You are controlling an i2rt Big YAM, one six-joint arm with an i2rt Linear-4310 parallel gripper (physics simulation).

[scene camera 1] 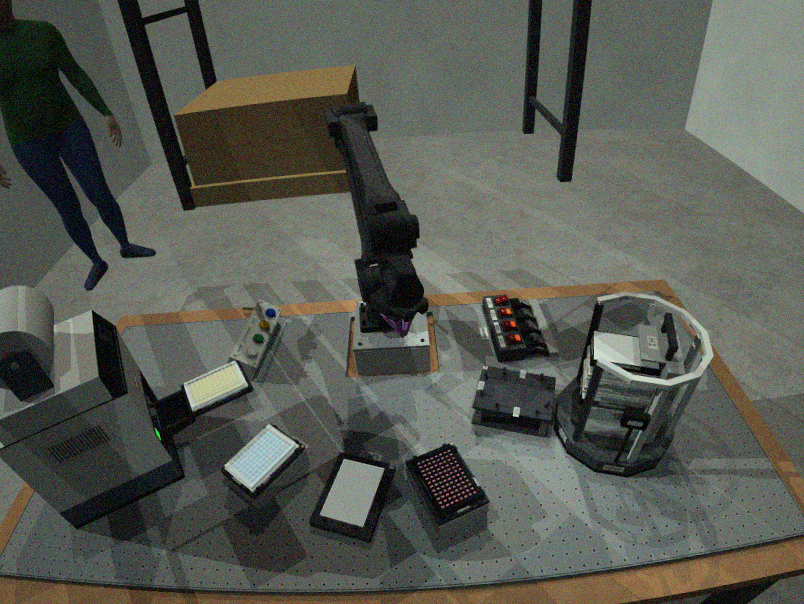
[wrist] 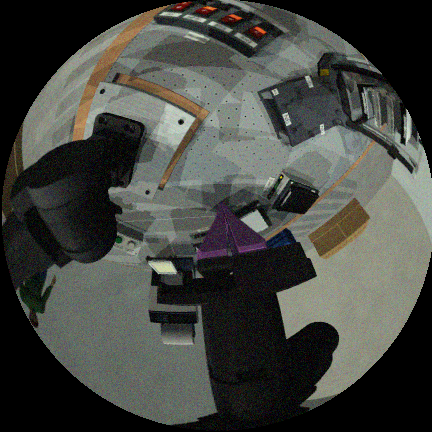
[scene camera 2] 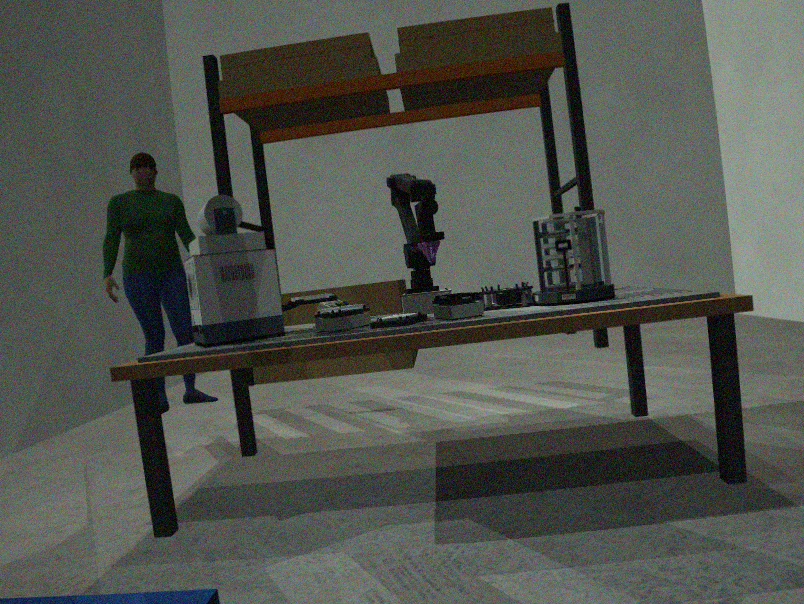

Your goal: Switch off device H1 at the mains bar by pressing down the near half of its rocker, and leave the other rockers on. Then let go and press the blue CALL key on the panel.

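Places are measured from the arm's base along level axes (x up, y ahead, z left), in metres.
Pixels of known places: gripper, fingertip midpoint: [scene camera 1: 403, 335] [wrist: 221, 205] [scene camera 2: 432, 263]; arm's base, link origin: [scene camera 1: 384, 319] [wrist: 114, 150] [scene camera 2: 422, 291].
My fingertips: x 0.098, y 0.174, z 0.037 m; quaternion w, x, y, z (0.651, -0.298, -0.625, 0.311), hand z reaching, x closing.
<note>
For each thing: its top centre in the pictures, then the offset to it from my fingertips. "spot": a spot on its surface instead.
- mains bar, surface spot: [scene camera 1: 496, 332] spot: dx -0.133, dy -0.119, dz +0.233 m
- rearmost rocker, top centre: [scene camera 1: 501, 298] dx -0.121, dy -0.235, dz +0.274 m
- panel, top centre: [scene camera 1: 251, 326] [scene camera 2: 333, 300] [wrist: 109, 243] dx -0.090, dy -0.193, dz -0.374 m
- dark platform, top centre: [scene camera 1: 516, 386] [wrist: 319, 108] [scene camera 2: 504, 284] dx -0.098, dy +0.089, dz +0.223 m
- clear round tower, surface spot: [scene camera 1: 623, 458] spot: dx -0.125, dy +0.283, dz +0.390 m
- large grey machine, top centre: [scene camera 1: 6, 306] [scene camera 2: 221, 198] [wrist: 178, 344] dx +0.282, dy +0.142, dz -0.652 m
- flat pad, top centre: [scene camera 1: 352, 490] [scene camera 2: 399, 315] [wrist: 252, 224] dx -0.150, dy +0.255, dz -0.131 m
The mains bar [scene camera 1: 496, 332] [wrist: 215, 31] lies at the back right of the table, with its rockers in a row. The rearmost rocker [scene camera 1: 500, 299] [wrist: 181, 6] is dark red; the others, such as the one at the near end [scene camera 1: 514, 338] [wrist: 257, 32], glow orange. Its labels are too blurred to read. The panel [scene camera 1: 245, 356] [wrist: 131, 245] stands at the back left. Its blue key [scene camera 1: 271, 313] is at the rear end; my arm hides it in the wrist view. My gripper [scene camera 1: 402, 331] [scene camera 2: 429, 262] [wrist: 221, 205] is shut and empty, raised above the arm's base, between panel and bar, touching neither.
A dark platform [scene camera 1: 513, 392] [wrist: 305, 110] stands in front of the bar, beside a clear round tower [scene camera 1: 623, 458]. A large grey machine [scene camera 1: 123, 448] with an extended tray is at left. Plates [scene camera 1: 263, 455] [scene camera 1: 448, 477] and a flat pad [scene camera 1: 354, 492] lie along the front.
</note>
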